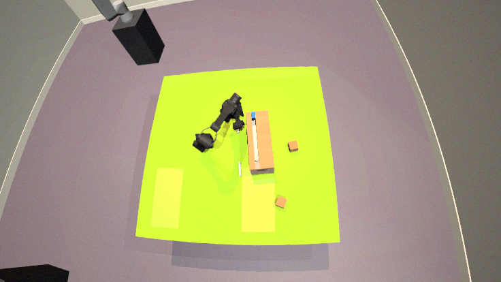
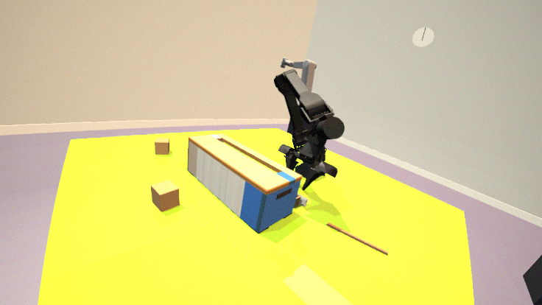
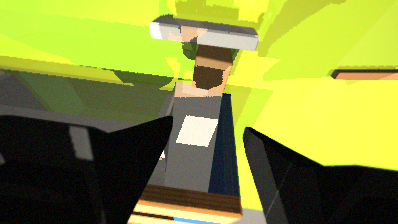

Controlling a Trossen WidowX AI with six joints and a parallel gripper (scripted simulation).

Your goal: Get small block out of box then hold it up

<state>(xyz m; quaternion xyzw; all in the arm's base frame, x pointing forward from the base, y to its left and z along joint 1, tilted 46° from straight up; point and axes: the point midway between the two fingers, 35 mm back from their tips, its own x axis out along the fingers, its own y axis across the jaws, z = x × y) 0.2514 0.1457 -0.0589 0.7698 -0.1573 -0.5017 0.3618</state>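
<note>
The brown block is 6 cm below my gripper tip, 2 cm behind it and 1 cm to the right of it. The rest, counted from my gripper tip: long box: 16 cm to the right, 7 cm ahead, 1 cm below; thin brown stick: 21 cm to the left, 7 cm below, 6 cm behind.
</note>
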